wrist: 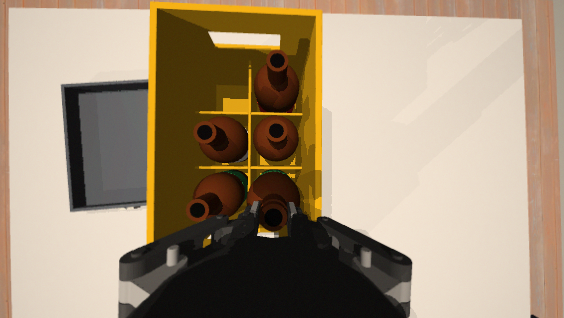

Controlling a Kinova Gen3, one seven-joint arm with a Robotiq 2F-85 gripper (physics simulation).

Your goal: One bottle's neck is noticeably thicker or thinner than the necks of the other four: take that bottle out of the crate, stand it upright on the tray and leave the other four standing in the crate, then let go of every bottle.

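Places are measured from the arm's base along level axes (x up, y right, z ahead), in metres.
Pixels of known places: gripper, fingertip midpoint: [273, 210].
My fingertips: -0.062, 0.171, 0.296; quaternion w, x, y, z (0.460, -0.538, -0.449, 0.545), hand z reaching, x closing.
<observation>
Behind a point stands the place of what it marks, as x, y, z.
A yellow crate [153, 125] @[-0.064, 0.058, 0.404] holds brown bottles in compartments. My gripper [273, 210] @[-0.062, 0.171, 0.296] is shut on the neck of a brown bottle [274, 187] @[-0.080, 0.175, 0.318] at the front right. That bottle looks upright and raised a little, its lower part still inside the crate; a green label edge shows. Four others stand in the crate: one at the back right [276, 92] @[-0.115, 0.195, 0.445], one at the middle right [276, 150] @[-0.115, 0.184, 0.363], one at the middle left [230, 140] @[-0.113, 0.122, 0.386] and one at the front left [220, 192] @[-0.113, 0.099, 0.316]. The fingers partly hide the held neck. The dark grey tray [66, 150] @[-0.213, -0.222, 0.425] lies left of the crate.
Thin yellow dividers [249, 90] @[-0.145, 0.154, 0.467] separate the compartments. The back left compartment [235, 104] @[-0.231, 0.112, 0.481] has no bottle. The crate's left wall rises close beside the tray and covers its right edge in this view. A pale table top [425, 150] @[-0.239, 0.533, 0.324] lies under both, with wooden planks [545, 150] beyond it.
</observation>
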